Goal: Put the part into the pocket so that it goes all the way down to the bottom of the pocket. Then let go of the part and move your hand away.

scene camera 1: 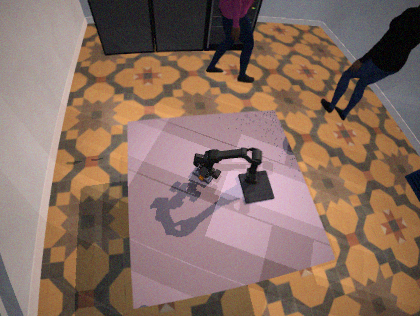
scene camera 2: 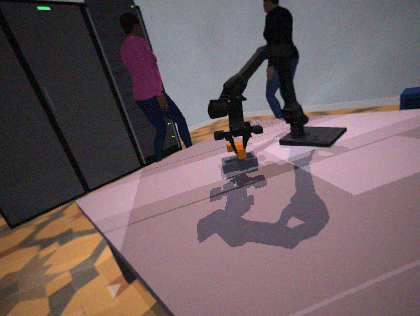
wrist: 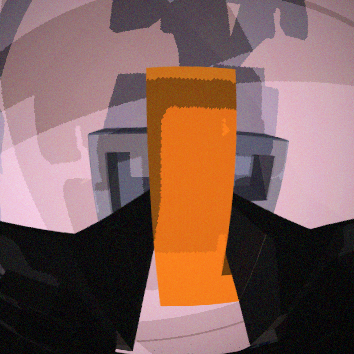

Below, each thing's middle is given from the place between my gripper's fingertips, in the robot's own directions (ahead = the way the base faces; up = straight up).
My hand is 20 mm below the orange block (wrist: 190,110) and 10 mm to the left of it. Round my hand: grey pocket block (wrist: 118,158) (40 mm below, 20 mm to the right, 10 mm behind).
